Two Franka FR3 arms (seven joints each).
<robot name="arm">
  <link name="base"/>
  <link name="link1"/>
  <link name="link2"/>
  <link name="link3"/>
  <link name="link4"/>
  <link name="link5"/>
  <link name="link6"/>
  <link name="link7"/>
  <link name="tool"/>
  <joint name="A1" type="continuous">
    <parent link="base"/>
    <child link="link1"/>
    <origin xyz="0 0 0.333" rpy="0 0 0"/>
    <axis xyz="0 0 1"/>
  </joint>
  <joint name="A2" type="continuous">
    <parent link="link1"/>
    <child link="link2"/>
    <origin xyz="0 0 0" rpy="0 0 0"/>
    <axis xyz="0 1 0"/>
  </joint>
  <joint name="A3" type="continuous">
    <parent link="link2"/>
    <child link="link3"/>
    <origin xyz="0 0 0.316" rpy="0 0 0"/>
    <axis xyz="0 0 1"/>
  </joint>
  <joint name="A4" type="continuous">
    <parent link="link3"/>
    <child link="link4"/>
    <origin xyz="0.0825 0 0" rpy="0 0 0"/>
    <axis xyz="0 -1 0"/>
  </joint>
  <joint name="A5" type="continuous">
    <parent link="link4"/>
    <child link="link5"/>
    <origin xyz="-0.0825 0 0.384" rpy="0 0 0"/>
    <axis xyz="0 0 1"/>
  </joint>
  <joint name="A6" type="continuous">
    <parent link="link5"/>
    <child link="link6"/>
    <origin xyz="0 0 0" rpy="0 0 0"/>
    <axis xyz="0 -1 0"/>
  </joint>
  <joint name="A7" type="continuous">
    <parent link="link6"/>
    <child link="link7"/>
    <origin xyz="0.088 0 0" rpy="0 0 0"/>
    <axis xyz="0 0 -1"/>
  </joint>
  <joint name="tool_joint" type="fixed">
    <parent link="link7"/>
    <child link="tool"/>
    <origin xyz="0 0 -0.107" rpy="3.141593 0 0"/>
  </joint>
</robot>
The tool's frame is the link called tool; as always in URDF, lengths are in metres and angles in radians. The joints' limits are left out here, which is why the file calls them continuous.
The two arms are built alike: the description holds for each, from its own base.
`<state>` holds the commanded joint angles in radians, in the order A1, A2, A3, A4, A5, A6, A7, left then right.
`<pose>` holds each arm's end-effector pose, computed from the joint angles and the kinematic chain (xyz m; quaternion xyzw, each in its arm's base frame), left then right.
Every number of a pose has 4 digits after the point. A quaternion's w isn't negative.
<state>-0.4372 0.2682 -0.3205 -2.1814 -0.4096 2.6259 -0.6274 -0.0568 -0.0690 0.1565 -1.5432 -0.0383 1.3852 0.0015</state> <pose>0.4268 -0.3873 0.2885 0.9774 0.1122 -0.0336 0.1758 0.5108 0.0497 0.6584 0.9976 0.0459 -0.0436 0.0266</pose>
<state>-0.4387 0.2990 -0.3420 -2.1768 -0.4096 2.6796 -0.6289 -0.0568 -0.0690 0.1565 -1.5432 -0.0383 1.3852 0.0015</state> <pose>0.4232 -0.3977 0.2796 0.9764 0.1092 -0.0257 0.1847 0.5108 0.0497 0.6584 0.9976 0.0459 -0.0436 0.0266</pose>
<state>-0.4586 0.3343 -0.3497 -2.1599 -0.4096 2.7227 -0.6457 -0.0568 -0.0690 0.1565 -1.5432 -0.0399 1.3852 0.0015</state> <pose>0.4191 -0.4122 0.2716 0.9747 0.1105 -0.0215 0.1930 0.5108 0.0496 0.6584 0.9976 0.0458 -0.0436 0.0273</pose>
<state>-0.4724 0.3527 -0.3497 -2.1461 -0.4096 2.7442 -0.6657 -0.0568 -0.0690 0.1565 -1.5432 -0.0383 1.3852 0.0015</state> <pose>0.4181 -0.4204 0.2690 0.9729 0.1168 -0.0191 0.1985 0.5108 0.0497 0.6584 0.9976 0.0459 -0.0436 0.0266</pose>
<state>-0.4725 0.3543 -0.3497 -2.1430 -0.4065 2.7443 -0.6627 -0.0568 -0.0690 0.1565 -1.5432 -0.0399 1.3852 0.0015</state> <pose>0.4188 -0.4211 0.2694 0.9732 0.1141 -0.0178 0.1988 0.5108 0.0496 0.6584 0.9976 0.0458 -0.0436 0.0273</pose>
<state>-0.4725 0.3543 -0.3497 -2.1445 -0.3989 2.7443 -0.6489 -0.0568 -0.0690 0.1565 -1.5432 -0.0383 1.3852 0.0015</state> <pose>0.4182 -0.4211 0.2689 0.9747 0.1041 -0.0155 0.1972 0.5108 0.0497 0.6584 0.9976 0.0459 -0.0436 0.0266</pose>
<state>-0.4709 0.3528 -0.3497 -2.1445 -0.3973 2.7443 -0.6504 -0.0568 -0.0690 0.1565 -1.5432 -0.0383 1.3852 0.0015</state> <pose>0.4190 -0.4205 0.2698 0.9746 0.1048 -0.0146 0.1974 0.5108 0.0497 0.6584 0.9976 0.0459 -0.0436 0.0266</pose>
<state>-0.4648 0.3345 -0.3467 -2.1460 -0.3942 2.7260 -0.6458 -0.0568 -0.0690 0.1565 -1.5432 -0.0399 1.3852 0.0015</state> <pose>0.4215 -0.4169 0.2775 0.9751 0.1024 -0.0130 0.1962 0.5108 0.0496 0.6584 0.9976 0.0458 -0.0436 0.0273</pose>
